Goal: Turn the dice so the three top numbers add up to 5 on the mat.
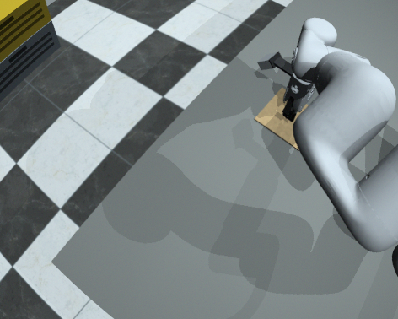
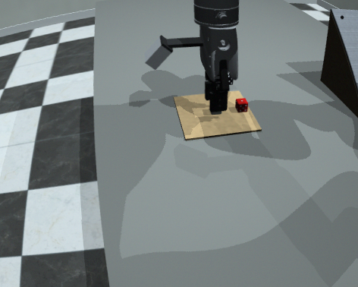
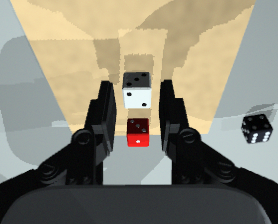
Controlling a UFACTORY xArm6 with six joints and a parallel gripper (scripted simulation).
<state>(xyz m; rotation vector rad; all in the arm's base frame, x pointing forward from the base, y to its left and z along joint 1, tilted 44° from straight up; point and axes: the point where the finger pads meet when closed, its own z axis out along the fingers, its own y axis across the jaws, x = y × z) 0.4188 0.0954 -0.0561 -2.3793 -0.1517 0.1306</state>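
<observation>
My gripper is now 30 mm above the white die. Round my hand: red die (50 mm behind, 30 mm below); tan mat (40 mm below); black die (50 mm behind, 120 mm to the right, 30 mm below).
</observation>
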